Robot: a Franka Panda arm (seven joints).
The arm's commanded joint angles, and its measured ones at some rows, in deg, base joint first. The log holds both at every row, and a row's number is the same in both.
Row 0, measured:
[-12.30, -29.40, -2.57, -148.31, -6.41, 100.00, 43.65]
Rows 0 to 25, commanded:
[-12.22, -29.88, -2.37, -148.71, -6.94, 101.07, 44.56]
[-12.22, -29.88, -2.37, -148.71, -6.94, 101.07, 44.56]
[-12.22, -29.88, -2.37, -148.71, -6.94, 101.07, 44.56]
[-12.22, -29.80, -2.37, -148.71, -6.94, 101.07, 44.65]
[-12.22, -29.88, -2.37, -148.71, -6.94, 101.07, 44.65]
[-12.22, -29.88, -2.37, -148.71, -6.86, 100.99, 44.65]
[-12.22, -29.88, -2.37, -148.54, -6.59, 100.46, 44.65]
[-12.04, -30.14, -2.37, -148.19, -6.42, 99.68, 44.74]
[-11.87, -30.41, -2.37, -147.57, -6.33, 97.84, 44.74]
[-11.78, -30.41, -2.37, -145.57, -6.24, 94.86, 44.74]
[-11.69, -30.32, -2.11, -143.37, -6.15, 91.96, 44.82]
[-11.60, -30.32, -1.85, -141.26, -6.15, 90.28, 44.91]
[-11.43, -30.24, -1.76, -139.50, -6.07, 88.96, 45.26]
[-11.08, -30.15, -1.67, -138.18, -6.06, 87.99, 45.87]
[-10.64, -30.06, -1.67, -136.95, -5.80, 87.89, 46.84]
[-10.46, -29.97, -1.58, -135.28, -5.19, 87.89, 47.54]
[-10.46, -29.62, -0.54, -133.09, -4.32, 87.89, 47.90]
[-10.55, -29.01, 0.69, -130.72, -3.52, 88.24, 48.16]
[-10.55, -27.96, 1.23, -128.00, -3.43, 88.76, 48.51]
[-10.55, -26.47, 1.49, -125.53, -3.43, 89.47, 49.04]
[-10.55, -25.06, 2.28, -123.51, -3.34, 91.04, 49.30]
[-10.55, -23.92, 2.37, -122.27, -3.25, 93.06, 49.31]
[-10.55, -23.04, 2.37, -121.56, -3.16, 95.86, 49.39]
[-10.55, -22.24, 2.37, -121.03, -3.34, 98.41, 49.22]
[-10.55, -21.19, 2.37, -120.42, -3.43, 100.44, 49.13]
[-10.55, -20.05, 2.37, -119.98, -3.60, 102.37, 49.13]
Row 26, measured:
[-10.31, -24.79, 2.07, -123.20, -3.86, 97.70, 48.64]
